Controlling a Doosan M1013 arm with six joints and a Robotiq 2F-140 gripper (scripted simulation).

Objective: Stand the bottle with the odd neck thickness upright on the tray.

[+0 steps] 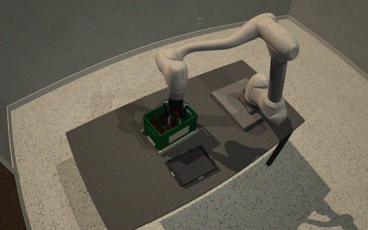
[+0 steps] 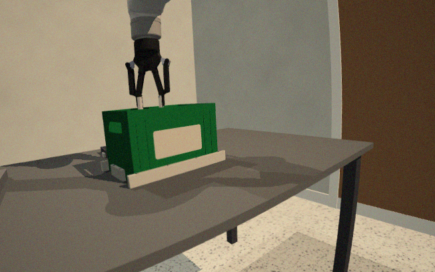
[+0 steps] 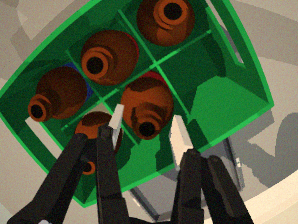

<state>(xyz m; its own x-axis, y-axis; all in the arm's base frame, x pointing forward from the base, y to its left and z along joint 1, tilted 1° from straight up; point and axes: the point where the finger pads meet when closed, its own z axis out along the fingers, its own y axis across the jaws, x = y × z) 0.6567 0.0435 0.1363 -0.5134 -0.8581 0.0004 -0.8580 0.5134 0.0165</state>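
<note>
Now: hand 1 cm short of the crate, 4 cm to the left of it and 9 cm above it. The rest, counted from my hand: bottle: 9 cm ahead, 2 cm to the left, 9 cm below; black tray: 1 cm behind, 24 cm to the left, 16 cm below.
</note>
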